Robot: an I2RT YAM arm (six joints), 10 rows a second.
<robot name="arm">
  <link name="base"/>
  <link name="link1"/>
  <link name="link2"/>
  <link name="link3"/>
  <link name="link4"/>
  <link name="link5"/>
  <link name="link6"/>
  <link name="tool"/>
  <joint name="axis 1" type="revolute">
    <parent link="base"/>
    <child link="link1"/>
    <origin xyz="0 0 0.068" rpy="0 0 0"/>
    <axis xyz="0 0 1"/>
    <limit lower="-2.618" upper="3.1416"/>
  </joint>
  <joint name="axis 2" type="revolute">
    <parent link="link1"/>
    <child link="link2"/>
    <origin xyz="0.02 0.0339 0.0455" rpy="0 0 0"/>
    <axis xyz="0 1 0"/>
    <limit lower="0" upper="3.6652"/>
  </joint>
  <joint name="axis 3" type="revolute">
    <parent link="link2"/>
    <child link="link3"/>
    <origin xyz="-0.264 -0.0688 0" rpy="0 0 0"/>
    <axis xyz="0 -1 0"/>
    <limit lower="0" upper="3.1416"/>
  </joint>
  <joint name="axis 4" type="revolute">
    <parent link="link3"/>
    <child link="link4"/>
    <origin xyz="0.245 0.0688 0.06" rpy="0 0 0"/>
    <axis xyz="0 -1 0"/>
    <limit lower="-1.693" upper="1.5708"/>
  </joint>
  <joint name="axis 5" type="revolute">
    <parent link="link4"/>
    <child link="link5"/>
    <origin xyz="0.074 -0.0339 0.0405" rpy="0 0 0"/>
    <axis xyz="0 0 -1"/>
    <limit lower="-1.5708" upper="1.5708"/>
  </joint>
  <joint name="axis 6" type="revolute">
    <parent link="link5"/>
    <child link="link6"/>
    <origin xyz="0.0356 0 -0.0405" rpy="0 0 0"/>
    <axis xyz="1 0 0"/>
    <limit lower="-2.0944" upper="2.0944"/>
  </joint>
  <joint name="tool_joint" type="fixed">
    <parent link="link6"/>
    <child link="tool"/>
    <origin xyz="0 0 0" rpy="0 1.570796 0"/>
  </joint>
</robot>
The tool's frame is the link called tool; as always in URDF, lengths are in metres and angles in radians.
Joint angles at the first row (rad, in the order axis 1, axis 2, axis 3, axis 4, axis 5, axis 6):
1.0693 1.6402 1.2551 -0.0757 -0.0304 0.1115
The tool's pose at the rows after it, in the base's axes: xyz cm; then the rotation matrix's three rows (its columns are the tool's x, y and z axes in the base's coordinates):
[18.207 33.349 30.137], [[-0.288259 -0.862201 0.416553], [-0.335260 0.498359 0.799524], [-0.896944 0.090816 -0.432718]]
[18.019 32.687 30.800], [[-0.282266 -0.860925 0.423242], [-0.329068 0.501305 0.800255], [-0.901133 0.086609 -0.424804]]
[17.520 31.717 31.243], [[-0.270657 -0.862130 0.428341], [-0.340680 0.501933 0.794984], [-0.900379 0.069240 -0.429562]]
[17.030 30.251 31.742], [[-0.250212 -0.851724 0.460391], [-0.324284 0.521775 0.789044], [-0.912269 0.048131 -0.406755]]
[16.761 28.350 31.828], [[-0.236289 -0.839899 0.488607], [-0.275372 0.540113 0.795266], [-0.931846 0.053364 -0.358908]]
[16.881 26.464 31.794], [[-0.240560 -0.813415 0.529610], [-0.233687 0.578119 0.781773], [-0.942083 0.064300 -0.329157]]
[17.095 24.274 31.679], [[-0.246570 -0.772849 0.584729], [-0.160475 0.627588 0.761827], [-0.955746 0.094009 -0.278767]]
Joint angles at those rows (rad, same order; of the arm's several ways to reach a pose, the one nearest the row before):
1.0693 1.6107 1.2573 -0.0942 -0.0191 0.0917
1.0654 1.5815 1.2504 -0.1076 -0.0172 0.0878
1.0651 1.5396 1.2286 -0.1330 -0.0104 0.0718
1.0597 1.4767 1.1797 -0.1219 0.0156 0.0596
1.0388 1.4007 1.0968 -0.0632 0.0176 0.0640
1.0063 1.3365 1.0318 -0.0309 0.0292 0.0783
0.9626 1.2632 0.9526 0.0278 0.0446 0.1110

